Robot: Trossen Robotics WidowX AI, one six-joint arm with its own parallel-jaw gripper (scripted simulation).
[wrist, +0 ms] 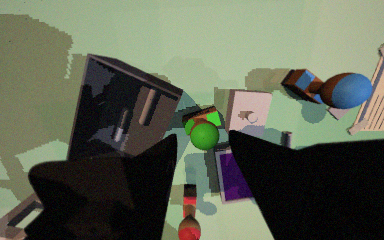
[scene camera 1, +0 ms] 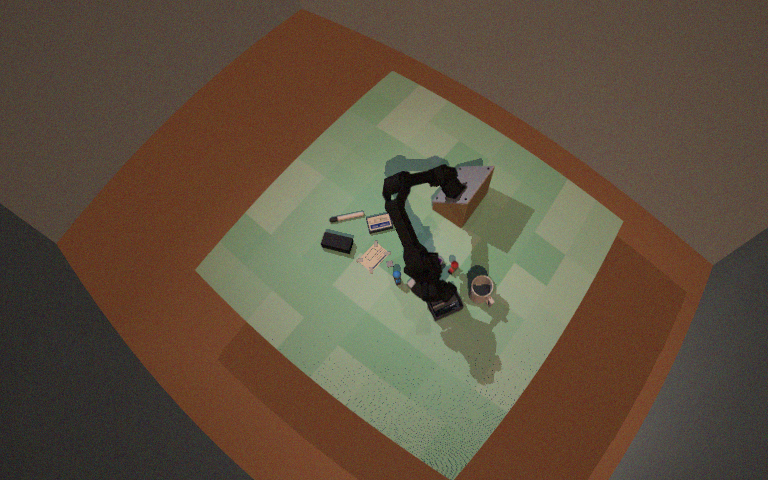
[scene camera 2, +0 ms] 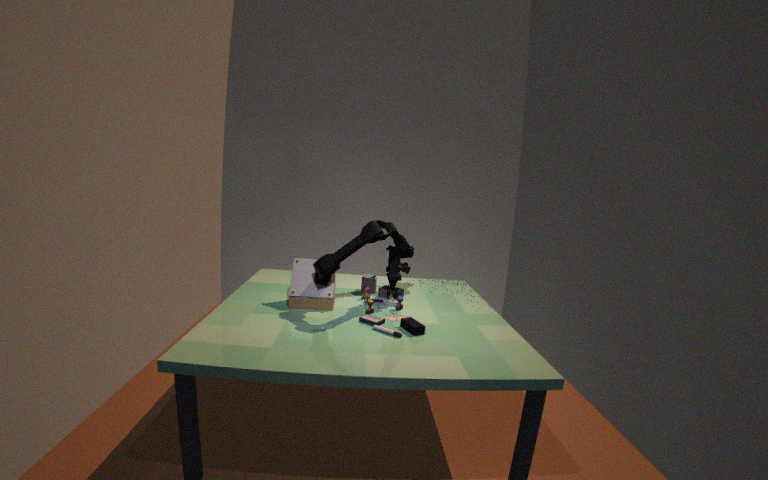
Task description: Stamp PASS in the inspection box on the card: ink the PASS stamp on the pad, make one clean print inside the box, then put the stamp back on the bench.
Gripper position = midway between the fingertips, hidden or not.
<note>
In view: my gripper (wrist: 202, 137), a green-knobbed stamp (wrist: 201, 125), a small white block (wrist: 247, 111), a black tray (wrist: 121, 111) and a blue-knobbed stamp (wrist: 347, 90).
</note>
